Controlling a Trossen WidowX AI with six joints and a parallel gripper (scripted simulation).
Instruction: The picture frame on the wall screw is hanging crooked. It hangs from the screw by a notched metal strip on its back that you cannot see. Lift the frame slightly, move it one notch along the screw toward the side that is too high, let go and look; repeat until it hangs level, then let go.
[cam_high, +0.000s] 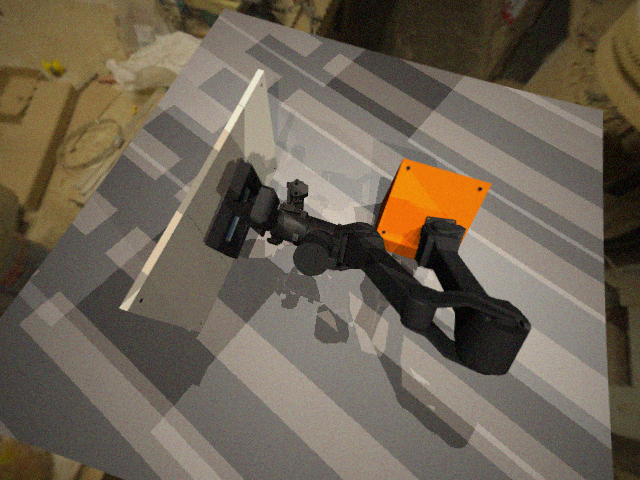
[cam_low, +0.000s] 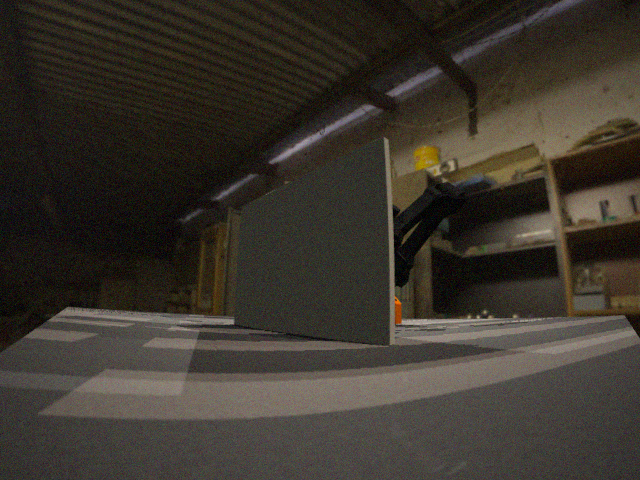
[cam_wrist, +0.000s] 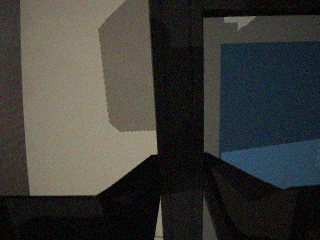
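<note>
Right now my gripper tip is 10 mm short of the picture frame, 10 mm to the left of it and 50 mm above it. Round my gripper tip: grey wall panel: 20 mm ahead, 10 mm to the right, 60 mm below.
</note>
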